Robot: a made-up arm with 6 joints.
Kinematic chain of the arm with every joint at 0, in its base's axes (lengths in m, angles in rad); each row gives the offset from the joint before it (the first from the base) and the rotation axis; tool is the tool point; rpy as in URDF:
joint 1: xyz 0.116 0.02 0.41 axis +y
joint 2: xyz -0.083 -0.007 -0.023 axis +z
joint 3: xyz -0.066 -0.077 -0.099 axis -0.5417 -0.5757 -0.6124
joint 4: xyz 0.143 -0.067 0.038 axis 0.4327 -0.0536 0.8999
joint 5: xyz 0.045 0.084 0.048 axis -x
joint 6: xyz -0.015 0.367 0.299 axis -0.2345 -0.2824 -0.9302
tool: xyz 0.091 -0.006 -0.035 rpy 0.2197 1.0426 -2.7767
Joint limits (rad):
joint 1: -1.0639..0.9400
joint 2: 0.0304..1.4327
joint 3: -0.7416..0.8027
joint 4: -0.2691..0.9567
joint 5: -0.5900..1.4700
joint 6: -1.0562..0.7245
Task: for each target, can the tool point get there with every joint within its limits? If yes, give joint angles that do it. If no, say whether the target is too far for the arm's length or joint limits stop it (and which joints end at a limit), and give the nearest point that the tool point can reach.
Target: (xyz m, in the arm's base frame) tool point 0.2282 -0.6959 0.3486
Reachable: no: joint limits stop it (at a limit: joint 1, joint 2, joint 3, joint 4, joint 6) | nearest point -0.0256 -0.3339 0.1537 | short by 0.483 m
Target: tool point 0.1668 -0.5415 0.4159
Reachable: no: joint limits stop it (at a limit: joint 1, joint 2, joint 3, joint 4, joint 6) | nearest point 0.0861 -0.3267 0.6804 | short by 0.350 m
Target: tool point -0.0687 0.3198 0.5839
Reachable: yes | joints -0.2393 0.4430 -0.5464 0.1605 0.3536 0.4282
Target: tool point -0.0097 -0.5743 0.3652
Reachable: no: joint limits stop it (at a limit: joint 2, joint 3, joint 4, joint 6) | nearest point -0.1422 -0.3343 0.3180 | short by 0.278 m
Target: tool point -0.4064 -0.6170 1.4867
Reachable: no: too far | nearest point -0.1075 -0.2130 0.8706 | short by 0.795 m
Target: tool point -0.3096 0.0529 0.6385
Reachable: yes | joints 0.6646 1.1553 -0.2819 0.5015 1.0803 -0.4230
